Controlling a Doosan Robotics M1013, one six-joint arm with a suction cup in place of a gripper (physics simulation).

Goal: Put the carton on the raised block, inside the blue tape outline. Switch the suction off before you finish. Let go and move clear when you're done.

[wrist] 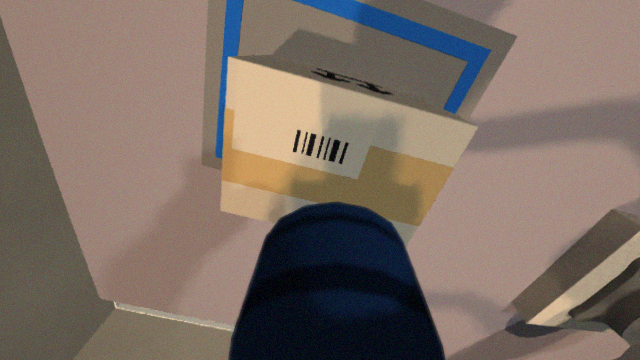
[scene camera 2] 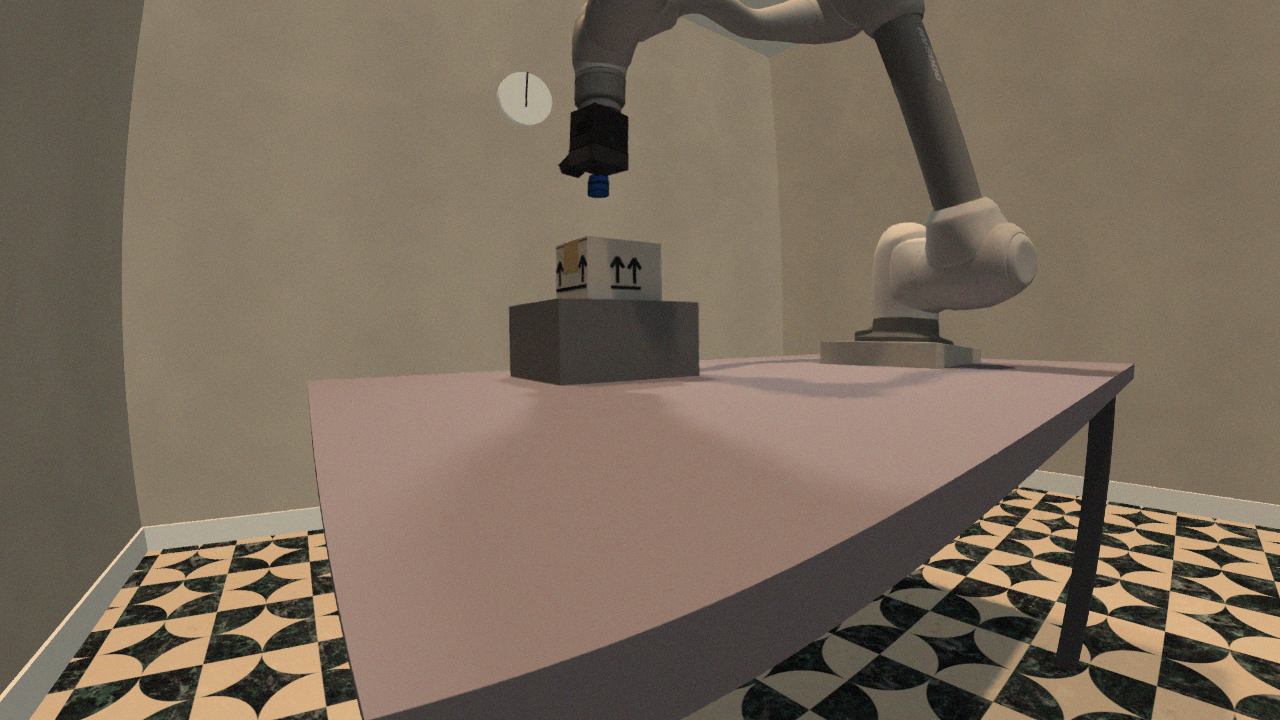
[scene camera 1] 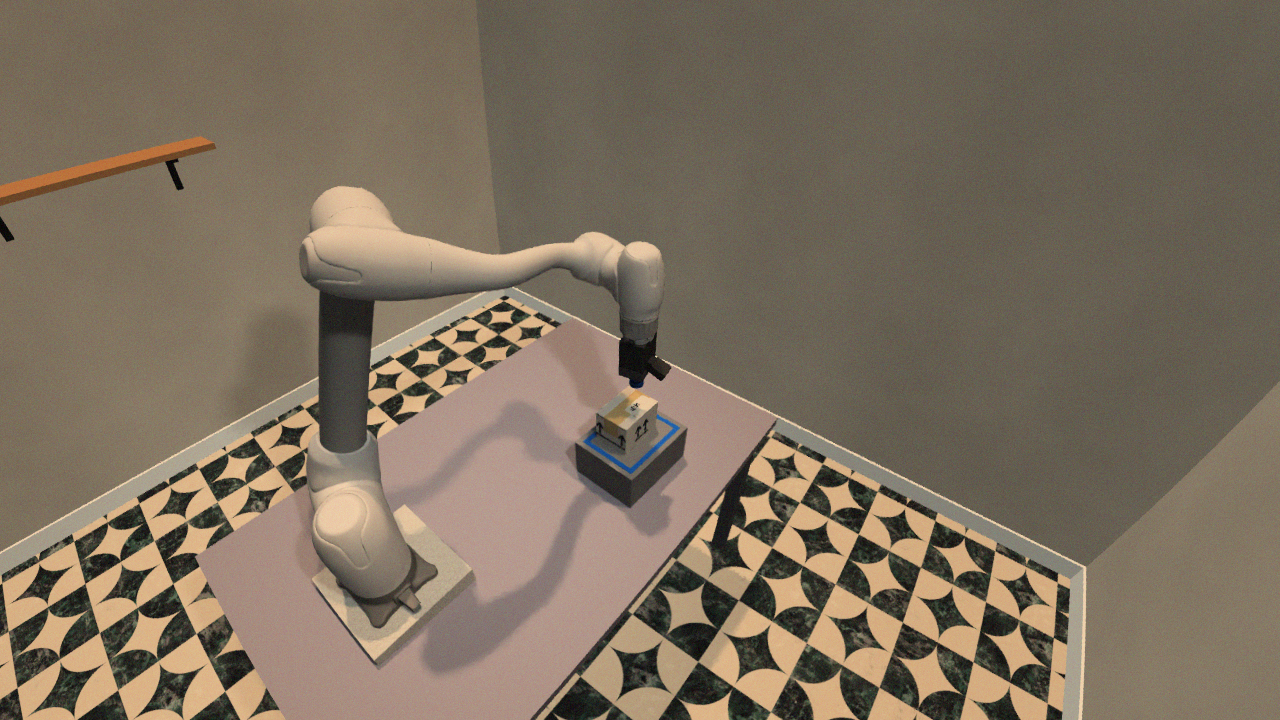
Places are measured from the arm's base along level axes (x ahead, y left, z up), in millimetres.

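Pixels of known places: end effector, tool point: (wrist: 332, 260) (scene camera 2: 598, 195) (scene camera 1: 636, 383); arm's base, origin of the base link: (wrist: 634, 292) (scene camera 2: 904, 345) (scene camera 1: 387, 577).
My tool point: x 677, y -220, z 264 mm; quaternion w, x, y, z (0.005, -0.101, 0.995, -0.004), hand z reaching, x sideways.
Ahead of a thing's pixels: the offset from my tool point to its top centre. "spot": to the spot under its first point. Level surfaces: height alone.
The white carton {6 mm back, 20 mm left, 88 mm down} (scene camera 1: 617, 419) (scene camera 2: 626, 268) (wrist: 270, 100), with brown tape, a barcode and black arrows, sits upright and flat on the grey raised block {4 mm back, 1 mm left, 184 mm down} (scene camera 1: 601, 472) (scene camera 2: 626, 342) (wrist: 212, 100). The blue tape outline {spot: 106 mm back, 70 mm right, 184 mm down} (scene camera 1: 631, 469) (wrist: 425, 36) shows around the carton on the near sides, with block surface between them in scene camera 1. The outline's far part is hidden behind the carton. My suction cup (scene camera 1: 635, 384) (scene camera 2: 597, 187) (wrist: 336, 225) is open and holds nothing. It hangs above the carton, with a visible gap between them in scene camera 2.
The block stands on the pink table {305 mm down} (scene camera 1: 501, 465) (scene camera 2: 572, 501). The arm's pale base plate (scene camera 1: 447, 573) (scene camera 2: 881, 353) is at the other end of the table. Walls stand behind the table, with a wooden rail (scene camera 1: 107, 170) and a round clock (scene camera 2: 524, 98) on them.
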